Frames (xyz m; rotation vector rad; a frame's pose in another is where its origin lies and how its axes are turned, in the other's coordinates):
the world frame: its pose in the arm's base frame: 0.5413 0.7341 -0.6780 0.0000 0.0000 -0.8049
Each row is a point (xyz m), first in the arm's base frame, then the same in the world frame.
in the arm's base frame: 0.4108 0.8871 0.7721
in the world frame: -0.2007 0.0120 1.4501
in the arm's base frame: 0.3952 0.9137 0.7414
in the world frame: -0.2307 0.0192 1.4194
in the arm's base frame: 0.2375 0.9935 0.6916
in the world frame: -0.3976 -0.0392 1.3696
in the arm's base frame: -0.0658 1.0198 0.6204
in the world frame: -0.6268 -0.2395 1.2984
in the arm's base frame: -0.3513 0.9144 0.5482
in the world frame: -0.7487 -0.5184 1.2262
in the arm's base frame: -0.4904 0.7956 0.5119
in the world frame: -0.7595 -0.7010 1.1899
